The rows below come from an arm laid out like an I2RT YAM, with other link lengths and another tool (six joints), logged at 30 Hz.
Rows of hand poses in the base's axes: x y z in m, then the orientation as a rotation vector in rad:
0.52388, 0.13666, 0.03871, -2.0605, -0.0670, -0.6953
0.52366, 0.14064, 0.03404, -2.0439, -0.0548, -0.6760
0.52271, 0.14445, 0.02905, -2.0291, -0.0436, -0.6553
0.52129, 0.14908, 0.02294, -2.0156, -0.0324, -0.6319
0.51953, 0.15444, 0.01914, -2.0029, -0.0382, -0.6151
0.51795, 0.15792, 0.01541, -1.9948, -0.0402, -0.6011
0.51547, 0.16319, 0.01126, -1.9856, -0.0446, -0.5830
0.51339, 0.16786, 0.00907, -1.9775, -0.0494, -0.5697
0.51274, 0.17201, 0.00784, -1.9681, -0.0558, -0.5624
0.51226, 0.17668, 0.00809, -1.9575, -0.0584, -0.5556
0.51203, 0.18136, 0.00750, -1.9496, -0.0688, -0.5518
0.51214, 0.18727, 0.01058, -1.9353, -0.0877, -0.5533
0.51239, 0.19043, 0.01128, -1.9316, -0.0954, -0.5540
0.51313, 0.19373, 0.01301, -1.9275, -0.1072, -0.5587
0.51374, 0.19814, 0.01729, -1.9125, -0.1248, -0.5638
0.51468, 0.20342, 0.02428, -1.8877, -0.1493, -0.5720
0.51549, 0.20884, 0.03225, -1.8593, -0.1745, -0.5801
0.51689, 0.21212, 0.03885, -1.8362, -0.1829, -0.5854
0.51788, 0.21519, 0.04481, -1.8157, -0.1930, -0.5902
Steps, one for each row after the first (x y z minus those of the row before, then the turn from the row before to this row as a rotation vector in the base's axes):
-0.00022, 0.00398, -0.00467, 0.0217, 0.0145, 0.0037
-0.00095, 0.00381, -0.00499, 0.0199, 0.0155, 0.0046
-0.00142, 0.00463, -0.00611, 0.0191, 0.0178, 0.0056
-0.00176, 0.00536, -0.00380, 0.0134, 0.0066, 0.0140
-0.00158, 0.00348, -0.00373, 0.0093, 0.0072, 0.0093
-0.00248, 0.00527, -0.00415, 0.0104, 0.0088, 0.0131
-0.00208, 0.00467, -0.00219, 0.0085, 0.0056, 0.0109
-0.00065, 0.00415, -0.00123, 0.0086, 0.0006, 0.0094
-0.00048, 0.00467, 0.00025, 0.0105, 0.0016, 0.0068
-0.00023, 0.00468, -0.00059, 0.0058, -0.0034, 0.0102
0.00011, 0.00591, 0.00308, 0.0095, -0.0119, 0.0145
0.00025, 0.00316, 0.00070, 0.0018, -0.0046, 0.0055
0.00074, 0.00330, 0.00173, 0.0008, -0.0093, 0.0064
0.00061, 0.00441, 0.00428, 0.0098, -0.0140, 0.0121
0.00094, 0.00528, 0.00699, 0.0170, -0.0211, 0.0170
0.00081, 0.00542, 0.00797, 0.0200, -0.0221, 0.0183
0.00140, 0.00328, 0.00660, 0.0193, -0.0115, 0.0076
0.00099, 0.00307, 0.00596, 0.0164, -0.0116, 0.0084

